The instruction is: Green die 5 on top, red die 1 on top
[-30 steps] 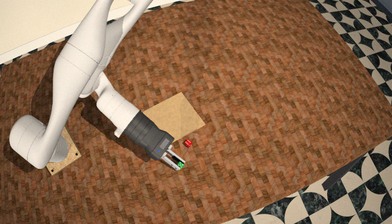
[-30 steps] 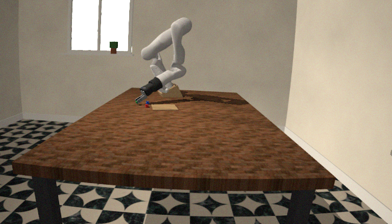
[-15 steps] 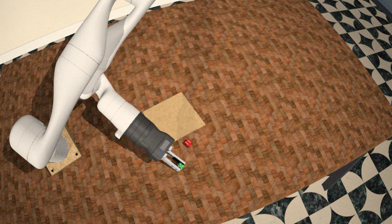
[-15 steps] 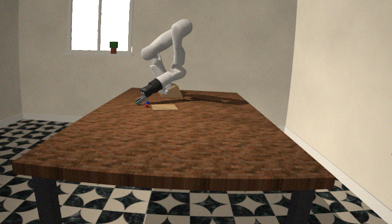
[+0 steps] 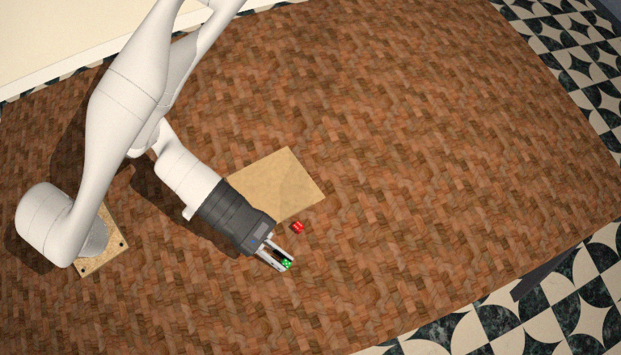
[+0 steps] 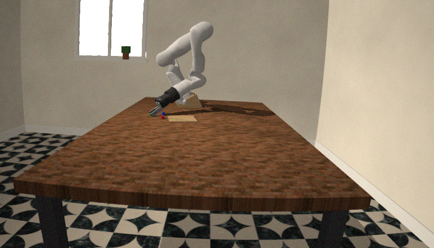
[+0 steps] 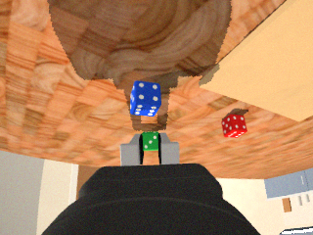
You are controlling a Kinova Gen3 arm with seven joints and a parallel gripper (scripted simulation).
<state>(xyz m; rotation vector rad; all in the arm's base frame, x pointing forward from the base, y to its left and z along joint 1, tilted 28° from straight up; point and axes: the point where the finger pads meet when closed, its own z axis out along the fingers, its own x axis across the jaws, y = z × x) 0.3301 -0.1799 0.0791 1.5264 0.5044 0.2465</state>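
Right now my hand is 5 cm to the right of the blue die, 3 cm past it and 1 cm above it. From my hand the other things lie so: tan mat: 15 cm to the left, 6 cm ahead, 2 cm below; then green die: 1 cm to the right, 1 cm below; then red die: 6 cm ahead, 5 cm to the left, 1 cm below.
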